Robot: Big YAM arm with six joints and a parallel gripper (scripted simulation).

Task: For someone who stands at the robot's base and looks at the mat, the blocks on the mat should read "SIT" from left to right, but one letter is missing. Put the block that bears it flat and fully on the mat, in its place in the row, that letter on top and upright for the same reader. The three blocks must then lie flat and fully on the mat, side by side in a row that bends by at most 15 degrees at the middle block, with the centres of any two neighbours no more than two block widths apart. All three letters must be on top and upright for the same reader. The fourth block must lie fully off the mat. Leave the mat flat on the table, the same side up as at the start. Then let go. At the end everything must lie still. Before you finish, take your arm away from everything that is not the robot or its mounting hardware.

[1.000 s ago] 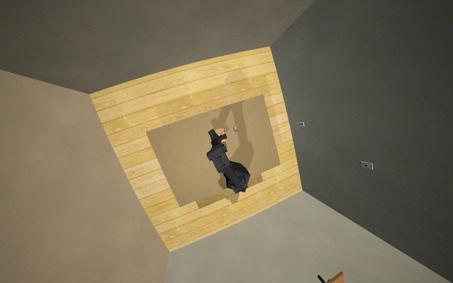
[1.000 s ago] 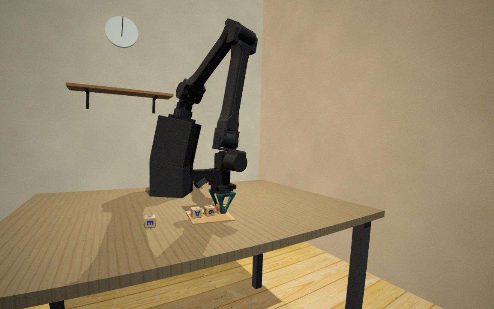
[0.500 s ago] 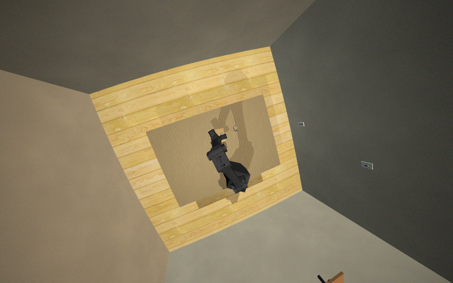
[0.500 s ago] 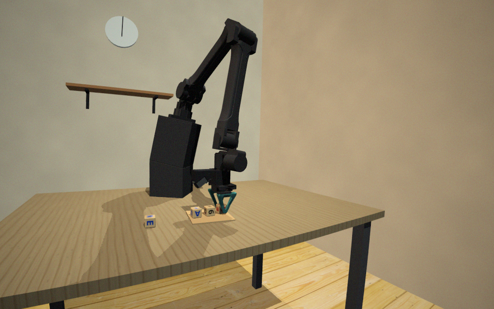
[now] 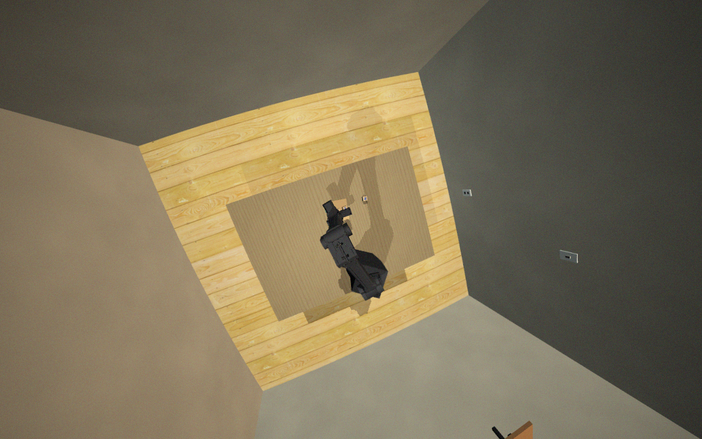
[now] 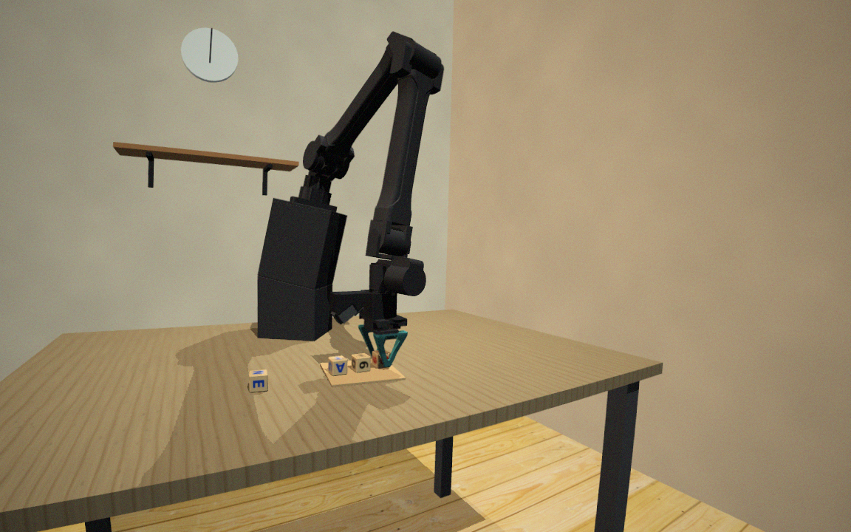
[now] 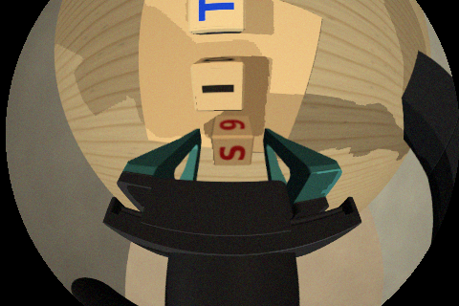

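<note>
Right now the letter block is right at my hand. The rest, counted from my hand: tan mat 1 cm ahead, 5 cm to the right, 2 cm below.
</note>
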